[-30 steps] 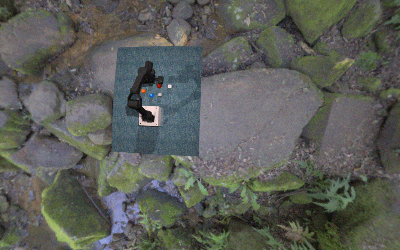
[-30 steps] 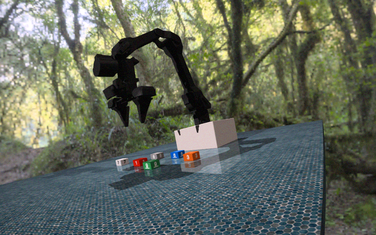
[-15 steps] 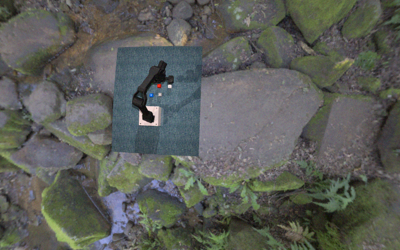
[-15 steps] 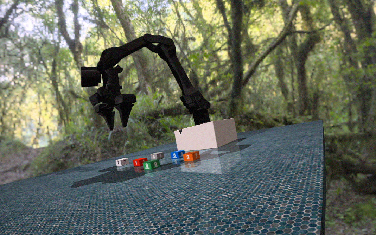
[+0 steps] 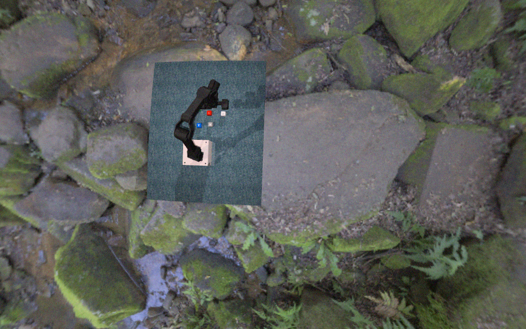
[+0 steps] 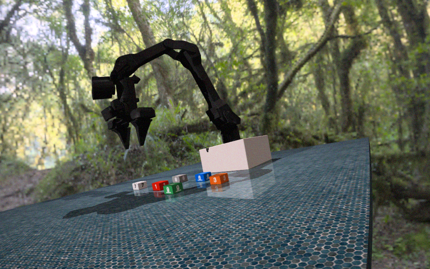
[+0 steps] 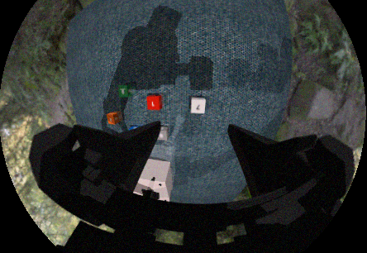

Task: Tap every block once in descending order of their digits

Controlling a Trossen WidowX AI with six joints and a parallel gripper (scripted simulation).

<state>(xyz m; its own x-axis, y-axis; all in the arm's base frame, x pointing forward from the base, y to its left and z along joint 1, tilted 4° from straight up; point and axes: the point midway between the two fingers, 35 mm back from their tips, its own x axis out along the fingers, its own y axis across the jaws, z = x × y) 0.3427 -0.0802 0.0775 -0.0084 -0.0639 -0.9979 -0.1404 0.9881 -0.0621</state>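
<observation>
Right now the green block is 10 mm ahead of my gripper tip, 180 mm to the left of it and 110 mm below it. Round my gripper tip: red block (10 mm behind, 90 mm to the left, 110 mm below); white block (10 mm to the right, 110 mm below); grey block (100 mm behind, 70 mm to the left, 110 mm below).
</observation>
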